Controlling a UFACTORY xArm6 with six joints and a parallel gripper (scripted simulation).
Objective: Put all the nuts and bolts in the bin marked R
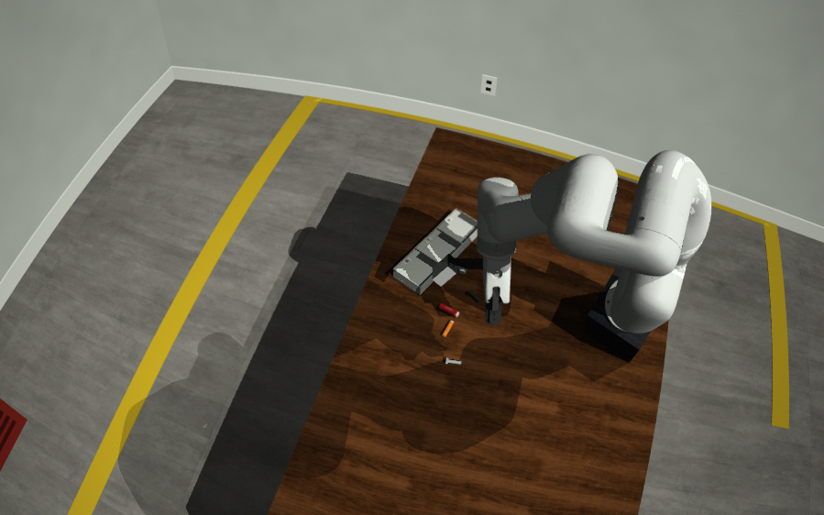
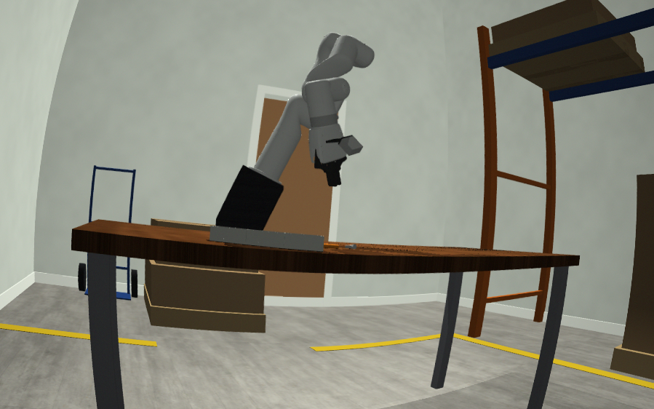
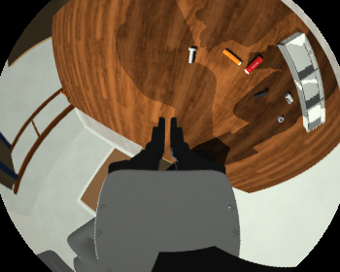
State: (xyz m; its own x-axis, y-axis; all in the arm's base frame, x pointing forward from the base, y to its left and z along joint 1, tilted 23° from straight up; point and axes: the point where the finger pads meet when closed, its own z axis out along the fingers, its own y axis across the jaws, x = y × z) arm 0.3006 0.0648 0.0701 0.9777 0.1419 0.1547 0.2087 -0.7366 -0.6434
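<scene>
The long grey bin lies 16 cm ahead of my hand, 26 cm to the right of it and 17 cm below it. The rest, counted from my hand: red cylinder: 10 cm ahead, 10 cm to the right, 18 cm below; then orange stick: 9 cm ahead, 5 cm to the right, 18 cm below; then silver bolt: 7 cm ahead, 3 cm to the left, 18 cm below.
</scene>
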